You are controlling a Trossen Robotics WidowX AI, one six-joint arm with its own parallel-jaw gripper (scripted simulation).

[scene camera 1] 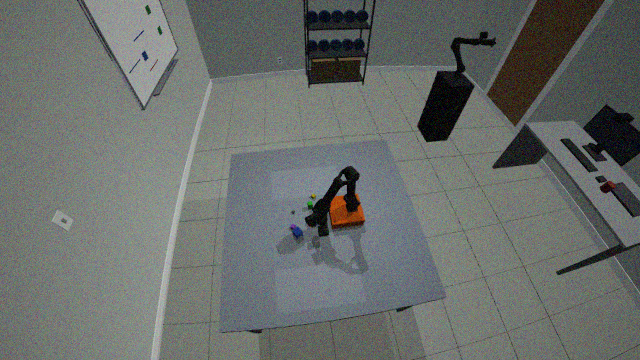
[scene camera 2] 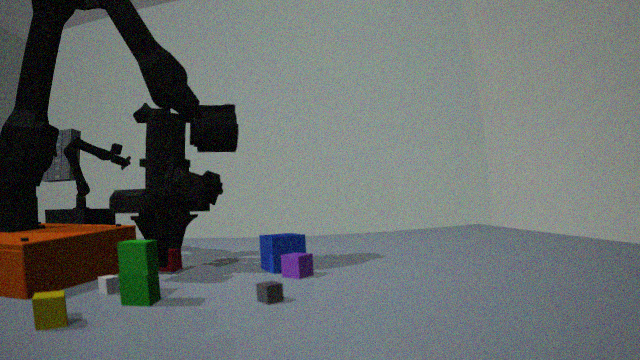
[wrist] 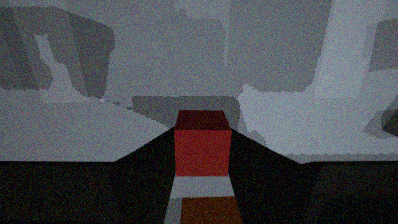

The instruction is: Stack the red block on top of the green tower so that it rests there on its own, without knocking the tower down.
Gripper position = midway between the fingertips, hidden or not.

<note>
My gripper (scene camera 2: 168,265) holds a red block (wrist: 202,138). Also in view: a blue block (scene camera 2: 272,246), a yellow block (scene camera 2: 49,308) and a purple block (scene camera 2: 293,265).
My gripper is seen too in the wrist view (wrist: 201,133). Scene camera 1 does not show the red block, which is hidden by my gripper. The wrist view misses the blue block: it is out of frame.
</note>
